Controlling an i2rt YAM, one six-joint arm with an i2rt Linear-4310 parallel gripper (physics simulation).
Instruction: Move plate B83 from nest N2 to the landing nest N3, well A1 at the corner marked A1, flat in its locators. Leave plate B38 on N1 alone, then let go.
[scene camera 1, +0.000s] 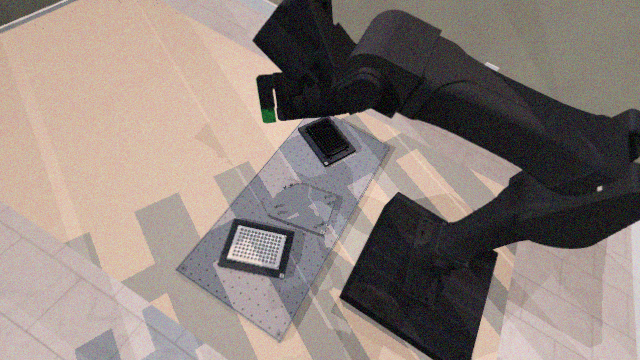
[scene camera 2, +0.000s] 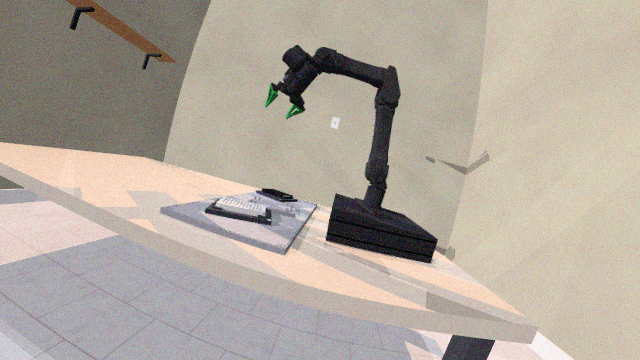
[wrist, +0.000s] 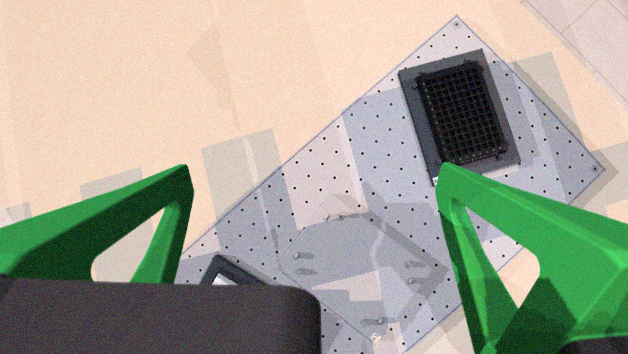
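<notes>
A white plate (scene camera 1: 256, 246) (scene camera 2: 242, 205) (wrist: 222, 279) sits in a dark nest (scene camera 1: 255, 271) (wrist: 217, 260); my gripper body hides most of it in the wrist view. A black plate (scene camera 1: 327, 136) (scene camera 2: 278, 193) (wrist: 462, 112) sits in another dark nest (scene camera 1: 341, 157) (wrist: 420, 130). The plate and nest numbers are too small to read. Between them lies an empty, see-through grey nest (scene camera 1: 300, 202) (wrist: 345, 250) with small locators and a small corner label (wrist: 375, 338). My gripper (scene camera 2: 277, 112) (wrist: 314, 177) is open and empty, high above the board.
The perforated board (scene camera 1: 260, 300) (scene camera 2: 280, 245) (wrist: 395, 132) carries all three nests on the wooden table (scene camera 1: 100, 125) (scene camera 2: 320, 275). The arm's black base (scene camera 1: 415, 290) (scene camera 2: 380, 235) stands close beside the board. A wall shelf (scene camera 2: 125, 31) is at the upper left of scene view 2.
</notes>
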